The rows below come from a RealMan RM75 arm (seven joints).
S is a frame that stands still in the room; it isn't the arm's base.
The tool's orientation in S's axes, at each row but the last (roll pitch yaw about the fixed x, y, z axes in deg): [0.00, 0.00, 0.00]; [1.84, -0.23, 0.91]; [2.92, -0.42, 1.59]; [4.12, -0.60, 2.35]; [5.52, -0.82, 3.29]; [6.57, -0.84, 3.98]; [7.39, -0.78, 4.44]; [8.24, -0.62, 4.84]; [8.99, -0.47, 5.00]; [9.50, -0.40, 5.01]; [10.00, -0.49, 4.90]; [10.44, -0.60, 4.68]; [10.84, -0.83, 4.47]
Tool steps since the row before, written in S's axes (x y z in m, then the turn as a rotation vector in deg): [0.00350, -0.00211, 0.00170, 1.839, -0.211, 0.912]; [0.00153, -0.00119, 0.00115, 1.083, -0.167, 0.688]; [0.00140, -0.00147, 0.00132, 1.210, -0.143, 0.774]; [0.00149, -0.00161, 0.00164, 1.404, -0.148, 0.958]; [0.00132, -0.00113, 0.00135, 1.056, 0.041, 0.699]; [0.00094, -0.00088, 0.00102, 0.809, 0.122, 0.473]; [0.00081, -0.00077, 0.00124, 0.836, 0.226, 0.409]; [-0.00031, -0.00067, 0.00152, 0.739, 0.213, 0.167]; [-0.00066, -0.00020, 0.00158, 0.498, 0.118, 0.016]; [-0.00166, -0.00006, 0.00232, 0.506, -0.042, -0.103]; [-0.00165, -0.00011, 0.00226, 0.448, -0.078, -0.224]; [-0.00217, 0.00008, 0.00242, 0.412, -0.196, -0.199]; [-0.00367, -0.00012, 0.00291, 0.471, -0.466, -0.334]
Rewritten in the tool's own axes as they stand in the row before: [0.00350, -0.00211, 0.00170, 1.839, -0.211, 0.912]; [0.00152, -0.00118, 0.00118, 1.083, -0.162, 0.689]; [0.00137, -0.00144, 0.00139, 1.211, -0.137, 0.773]; [0.00144, -0.00155, 0.00174, 1.407, -0.137, 0.956]; [0.00127, -0.00107, 0.00144, 1.067, 0.046, 0.683]; [0.00089, -0.00082, 0.00111, 0.822, 0.118, 0.450]; [0.00076, -0.00067, 0.00133, 0.856, 0.210, 0.373]; [-0.00035, -0.00042, 0.00160, 0.756, 0.171, 0.136]; [-0.00066, 0.00011, 0.00159, 0.507, 0.075, 0.000]; [-0.00164, 0.00047, 0.00229, 0.500, -0.102, -0.091]; [-0.00163, 0.00043, 0.00223, 0.438, -0.154, -0.204]; [-0.00213, 0.00070, 0.00236, 0.393, -0.262, -0.158]; [-0.00363, 0.00072, 0.00288, 0.428, -0.556, -0.240]
